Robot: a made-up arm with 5 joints.
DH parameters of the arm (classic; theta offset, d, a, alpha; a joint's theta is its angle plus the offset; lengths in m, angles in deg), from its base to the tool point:
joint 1: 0 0.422 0 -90
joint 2: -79.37 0 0.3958 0
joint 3: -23.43 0 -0.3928 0
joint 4: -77.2 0 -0.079 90
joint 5: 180 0.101 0 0
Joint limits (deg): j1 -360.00..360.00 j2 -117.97..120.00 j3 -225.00..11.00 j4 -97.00..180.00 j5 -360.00..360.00
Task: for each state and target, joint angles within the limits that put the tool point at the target. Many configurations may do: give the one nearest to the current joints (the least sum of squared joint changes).
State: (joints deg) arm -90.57 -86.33 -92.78 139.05 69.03
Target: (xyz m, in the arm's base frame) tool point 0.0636 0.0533 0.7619
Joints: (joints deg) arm -140.04 -80.98 -50.64 141.13 69.03
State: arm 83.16 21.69 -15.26 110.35 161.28
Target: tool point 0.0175 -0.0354 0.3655
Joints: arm 116.31 25.65 8.96 88.55 161.28
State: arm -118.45 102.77 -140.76 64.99 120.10
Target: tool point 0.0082 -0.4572 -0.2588
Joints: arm -88.97 111.16 -124.05 73.60 120.10
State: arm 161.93 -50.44 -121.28 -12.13 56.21
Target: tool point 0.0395 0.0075 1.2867
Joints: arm 190.75 -31.43 -116.26 -8.20 56.21
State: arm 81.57 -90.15 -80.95 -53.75 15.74
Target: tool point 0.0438 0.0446 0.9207
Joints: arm 45.52 -61.62 -33.58 -48.33 15.74
